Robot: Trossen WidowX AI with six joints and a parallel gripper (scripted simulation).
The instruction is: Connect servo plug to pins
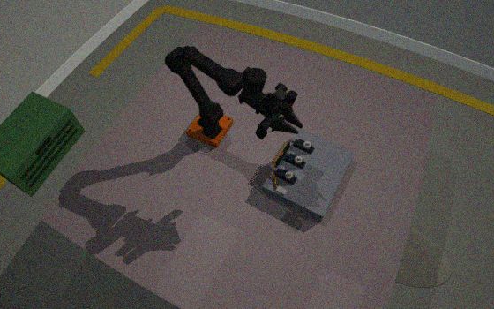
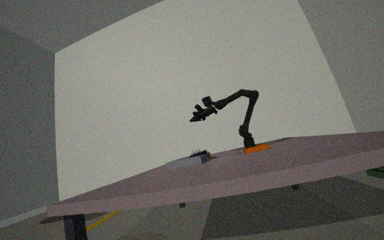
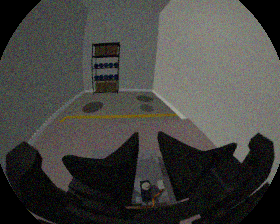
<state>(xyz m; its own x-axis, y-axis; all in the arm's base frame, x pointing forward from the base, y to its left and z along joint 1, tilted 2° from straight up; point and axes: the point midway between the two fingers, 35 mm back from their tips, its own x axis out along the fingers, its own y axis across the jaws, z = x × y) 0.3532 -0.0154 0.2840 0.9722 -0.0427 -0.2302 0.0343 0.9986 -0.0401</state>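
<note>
My gripper tip is now 24 cm above the red band, 7 cm past it and 4 cm to the right of it. The rest, counted from my gripper tip: grey printed holder 29 cm below, 9 cm ahead, 5 cm to the left.
</note>
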